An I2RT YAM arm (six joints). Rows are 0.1 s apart.
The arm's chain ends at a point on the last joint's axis. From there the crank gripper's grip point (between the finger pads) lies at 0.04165 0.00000 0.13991 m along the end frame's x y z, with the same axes.
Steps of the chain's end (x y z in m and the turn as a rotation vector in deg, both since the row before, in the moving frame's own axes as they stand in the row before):
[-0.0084, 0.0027, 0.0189, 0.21, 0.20, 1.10]
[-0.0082, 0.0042, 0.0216, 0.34, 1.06, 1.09]
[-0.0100, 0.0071, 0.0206, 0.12, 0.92, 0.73]
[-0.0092, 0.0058, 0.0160, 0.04, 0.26, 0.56]
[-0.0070, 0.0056, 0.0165, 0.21, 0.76, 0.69]
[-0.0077, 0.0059, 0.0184, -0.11, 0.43, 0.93]
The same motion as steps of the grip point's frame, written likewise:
[-0.0079, 0.0030, 0.0188, 0.21, 0.20, 1.10]
[-0.0056, 0.0042, 0.0208, 0.34, 1.06, 1.09]
[-0.0078, 0.0074, 0.0199, 0.12, 0.92, 0.73]
[-0.0086, 0.0061, 0.0158, 0.04, 0.26, 0.56]
[-0.0051, 0.0056, 0.0159, 0.21, 0.76, 0.69]
[-0.0067, 0.0069, 0.0181, -0.11, 0.43, 0.93]

